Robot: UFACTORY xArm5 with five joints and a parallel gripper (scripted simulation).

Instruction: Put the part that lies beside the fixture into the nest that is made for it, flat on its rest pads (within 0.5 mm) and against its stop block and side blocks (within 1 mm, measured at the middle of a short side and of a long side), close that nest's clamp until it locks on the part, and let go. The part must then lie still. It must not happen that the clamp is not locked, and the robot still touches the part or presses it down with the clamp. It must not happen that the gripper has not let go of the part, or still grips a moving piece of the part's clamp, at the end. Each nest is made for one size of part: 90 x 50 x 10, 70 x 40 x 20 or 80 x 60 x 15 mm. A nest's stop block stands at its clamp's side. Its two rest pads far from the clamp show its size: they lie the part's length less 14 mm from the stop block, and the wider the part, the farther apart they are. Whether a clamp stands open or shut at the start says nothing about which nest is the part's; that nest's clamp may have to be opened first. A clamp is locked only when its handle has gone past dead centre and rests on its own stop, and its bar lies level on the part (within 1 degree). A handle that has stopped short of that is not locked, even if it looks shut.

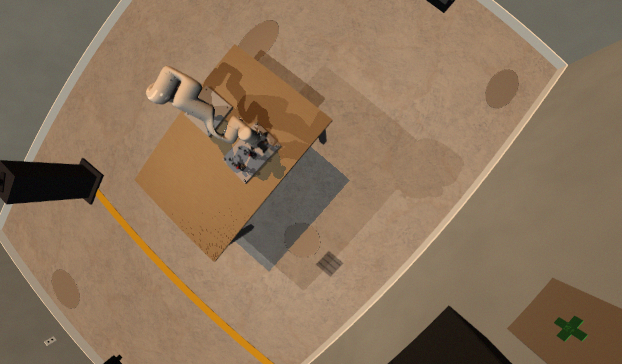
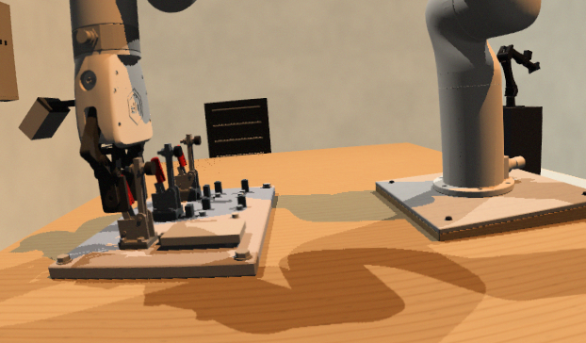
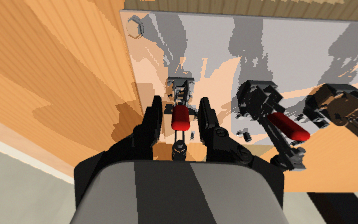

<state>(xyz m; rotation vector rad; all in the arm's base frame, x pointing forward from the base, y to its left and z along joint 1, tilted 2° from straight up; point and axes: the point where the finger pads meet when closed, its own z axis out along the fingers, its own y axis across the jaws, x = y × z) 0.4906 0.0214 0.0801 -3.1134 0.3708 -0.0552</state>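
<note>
The clamp lies 1 cm behind my hand and 2 cm below it. Also, from my hand: fixture plate (6 cm behind, 10 cm to the right, 7 cm below); flat tan part (9 cm behind, 2 cm to the left, 6 cm below).
</note>
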